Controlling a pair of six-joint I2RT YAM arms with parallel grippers.
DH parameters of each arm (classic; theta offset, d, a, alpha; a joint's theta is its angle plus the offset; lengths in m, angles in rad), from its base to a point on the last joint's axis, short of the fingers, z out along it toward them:
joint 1: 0 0.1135 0.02 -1.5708
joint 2: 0 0 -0.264 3.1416
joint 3: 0.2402 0 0.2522 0
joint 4: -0.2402 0 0.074 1.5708
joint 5: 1.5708 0 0 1.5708
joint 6: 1.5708 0.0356 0 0
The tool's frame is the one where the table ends.
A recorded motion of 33 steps. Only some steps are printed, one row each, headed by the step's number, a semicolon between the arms.
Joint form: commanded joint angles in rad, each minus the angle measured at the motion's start. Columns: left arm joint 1, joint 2, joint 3, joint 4, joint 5, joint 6; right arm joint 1, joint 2, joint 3, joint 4, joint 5, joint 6.
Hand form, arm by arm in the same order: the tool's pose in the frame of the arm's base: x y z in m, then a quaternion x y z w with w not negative. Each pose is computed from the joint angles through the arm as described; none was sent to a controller.
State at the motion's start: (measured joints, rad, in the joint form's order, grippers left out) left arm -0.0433 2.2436 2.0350 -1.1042 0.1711 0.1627; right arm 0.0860 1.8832 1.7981 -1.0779 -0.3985 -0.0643
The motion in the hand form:
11: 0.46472 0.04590 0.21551 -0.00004 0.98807 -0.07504 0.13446; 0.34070 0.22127 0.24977 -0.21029 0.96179 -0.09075 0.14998
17: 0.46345 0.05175 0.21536 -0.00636 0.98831 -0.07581 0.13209; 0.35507 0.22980 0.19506 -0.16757 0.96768 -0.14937 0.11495
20: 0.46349 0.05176 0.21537 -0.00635 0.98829 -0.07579 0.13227; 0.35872 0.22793 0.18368 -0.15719 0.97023 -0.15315 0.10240
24: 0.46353 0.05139 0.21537 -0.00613 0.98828 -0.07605 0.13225; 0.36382 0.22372 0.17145 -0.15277 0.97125 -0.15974 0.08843
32: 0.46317 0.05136 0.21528 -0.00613 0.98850 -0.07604 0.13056; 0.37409 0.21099 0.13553 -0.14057 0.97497 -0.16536 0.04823
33: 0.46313 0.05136 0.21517 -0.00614 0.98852 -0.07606 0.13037; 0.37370 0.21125 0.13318 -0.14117 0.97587 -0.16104 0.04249
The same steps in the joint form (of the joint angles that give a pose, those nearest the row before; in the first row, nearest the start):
11: 0.1552 0.0137 -0.0045 0.0145 0.0069 -0.0736; 0.5142 0.1202 -0.0259 -0.0450 0.6787 0.2033
17: 0.1682 0.0137 -0.0046 0.0084 0.0095 -0.0732; 0.5188 0.2617 -0.0260 -0.0324 0.7679 0.3098
20: 0.1682 0.0137 -0.0046 0.0088 0.0095 -0.0732; 0.5100 0.2895 -0.0263 -0.0324 0.7645 0.3281
24: 0.1675 0.0137 -0.0046 0.0088 0.0099 -0.0736; 0.4952 0.3197 -0.0263 -0.0309 0.7645 0.3277
32: 0.1675 0.0137 -0.0046 0.0053 0.0095 -0.0733; 0.4555 0.3960 -0.0446 -0.0084 0.7424 0.3265
33: 0.1675 0.0137 -0.0049 0.0053 0.0095 -0.0732; 0.4555 0.4009 -0.0454 -0.0099 0.7298 0.3265

